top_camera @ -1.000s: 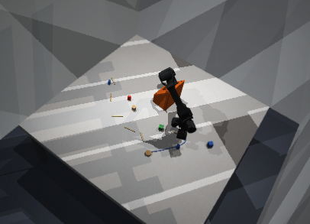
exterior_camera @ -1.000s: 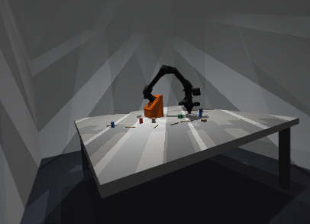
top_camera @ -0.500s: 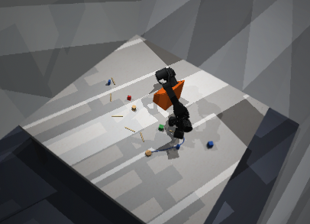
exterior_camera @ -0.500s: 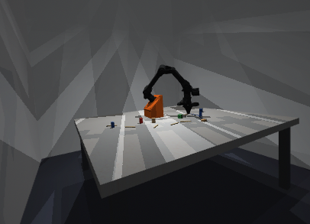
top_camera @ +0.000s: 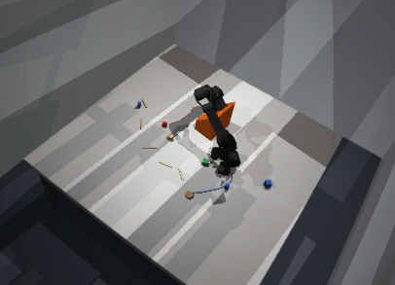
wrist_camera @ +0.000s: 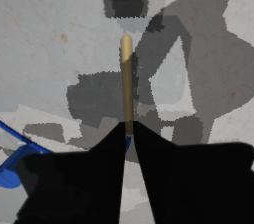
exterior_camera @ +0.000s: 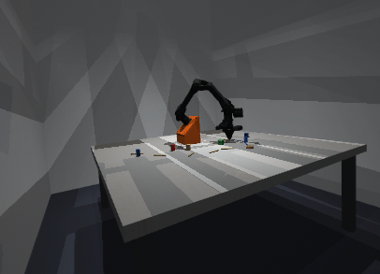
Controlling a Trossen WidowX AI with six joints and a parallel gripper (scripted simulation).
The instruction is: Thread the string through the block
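The green block is 4 cm ahead of my gripper tip and 10 cm to the right of it. The rest, counted from my gripper tip: blue cylinder 8 cm ahead, 8 cm to the left; thin wooden stick 1 cm ahead, 1 cm to the right; blue cube 9 cm behind, 22 cm to the left.
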